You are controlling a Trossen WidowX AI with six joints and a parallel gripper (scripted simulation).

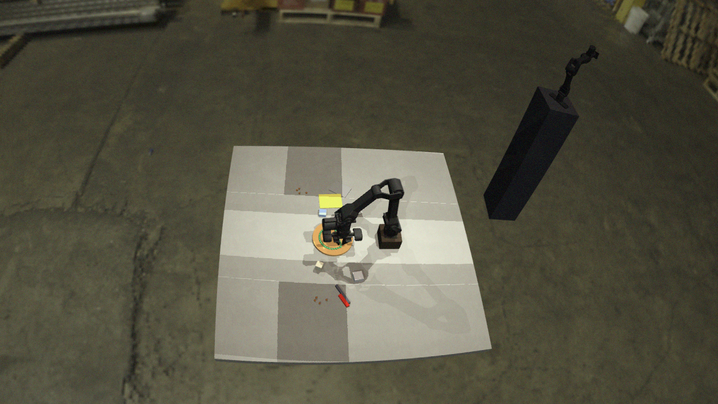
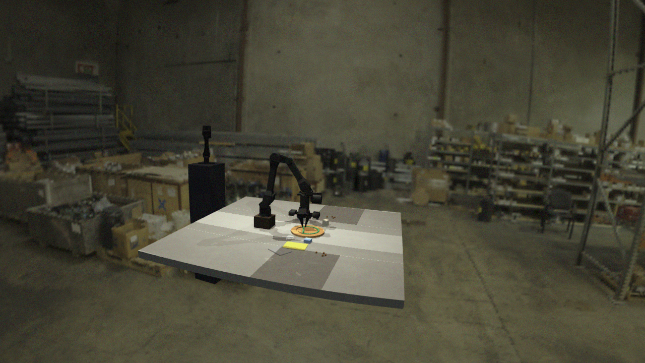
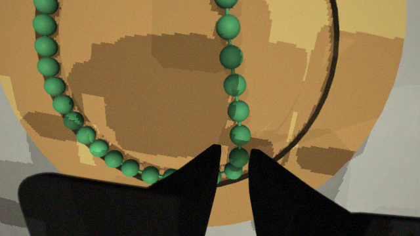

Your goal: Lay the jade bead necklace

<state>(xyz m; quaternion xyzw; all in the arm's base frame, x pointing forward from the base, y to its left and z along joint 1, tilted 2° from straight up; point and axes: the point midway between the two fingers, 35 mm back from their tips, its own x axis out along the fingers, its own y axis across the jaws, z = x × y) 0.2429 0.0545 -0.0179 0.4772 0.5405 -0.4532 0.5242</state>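
Now: gripper tip 190 mm to the left of the blue block, 90 mm short of it and 10 mm above it. Also, from my gripper tip: yellow pad (280 mm to the right, 50 mm ahead, 10 mm below); then white strip (190 mm to the right, 60 mm behind, 10 mm below); then cream cube (130 mm to the left, 100 mm ahead).
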